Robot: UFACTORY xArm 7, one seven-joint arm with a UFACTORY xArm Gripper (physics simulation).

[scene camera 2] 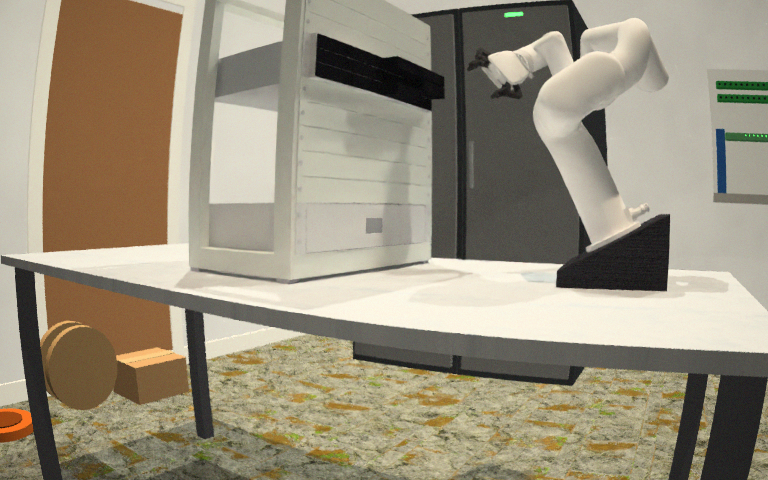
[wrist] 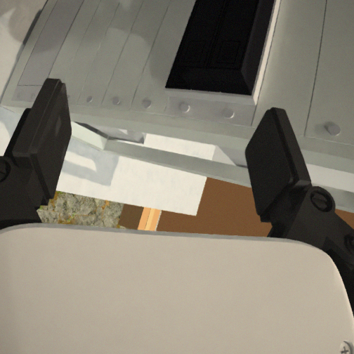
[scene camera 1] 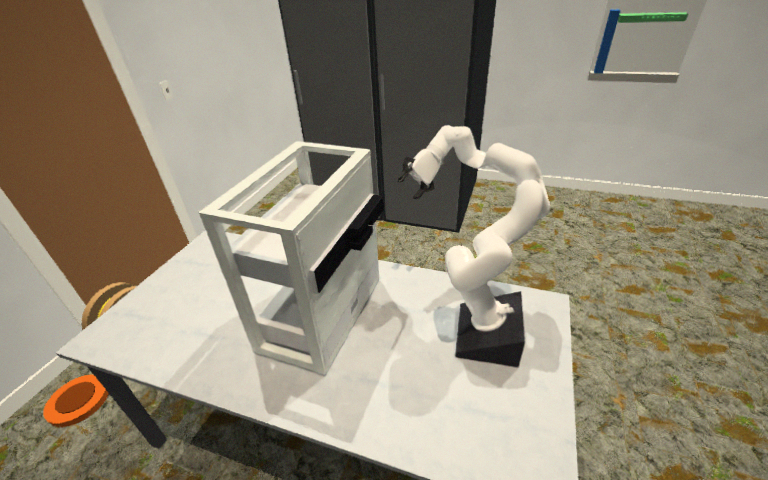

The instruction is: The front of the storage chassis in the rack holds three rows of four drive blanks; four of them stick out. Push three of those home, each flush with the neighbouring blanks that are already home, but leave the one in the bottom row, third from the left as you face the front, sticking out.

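Where they show: gripper, fingertip midpoint: (scene camera 2: 481,81) (scene camera 1: 407,190); arm's base at its link origin: (scene camera 2: 614,239) (scene camera 1: 489,317).
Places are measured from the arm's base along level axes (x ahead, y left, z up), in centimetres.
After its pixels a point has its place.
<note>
The storage chassis's black front (scene camera 1: 331,266) @[x 49.8, y 15.0, z 31.5 cm] (scene camera 2: 348,61) @[x 49.8, y 13.8, z 33.0 cm] (wrist: 215,45) spans the upper part of the rack (scene camera 1: 300,283) @[x 55.2, y 26.0, z 34.2 cm] (scene camera 2: 287,141) @[x 55.1, y 26.0, z 16.1 cm] (wrist: 175,159). Black drive blanks (scene camera 1: 361,236) @[x 44.5, y -1.8, z 30.9 cm] (scene camera 2: 416,76) @[x 42.8, y -6.4, z 33.9 cm] stand out from its middle and far end in the scene views; dark faces merge, so rows and single blanks cannot be told apart there. In the wrist view, the chassis's near end shows beyond the fingers, and the blanks' depths are unclear. My gripper (scene camera 1: 409,188) @[x 31.8, y -24.3, z 36.6 cm] (scene camera 2: 481,82) @[x 31.8, y -24.3, z 36.6 cm] (wrist: 165,116) is open and empty, in front of the far end of the chassis and apart from it.
The rack stands on the table (scene camera 1: 453,430) @[x 10.8, y 38.3, z -8.1 cm] (scene camera 2: 351,314) @[x 33.6, y 46.4, z -8.1 cm]. The black arm base (scene camera 1: 489,345) @[x 0.4, y 12.4, z 0.1 cm] (scene camera 2: 623,266) @[x -1.3, y 13.2, z -4.0 cm] is on the table in front of the rack. A dark cabinet (scene camera 1: 424,113) (scene camera 2: 509,169) stands behind the arm and rack.
</note>
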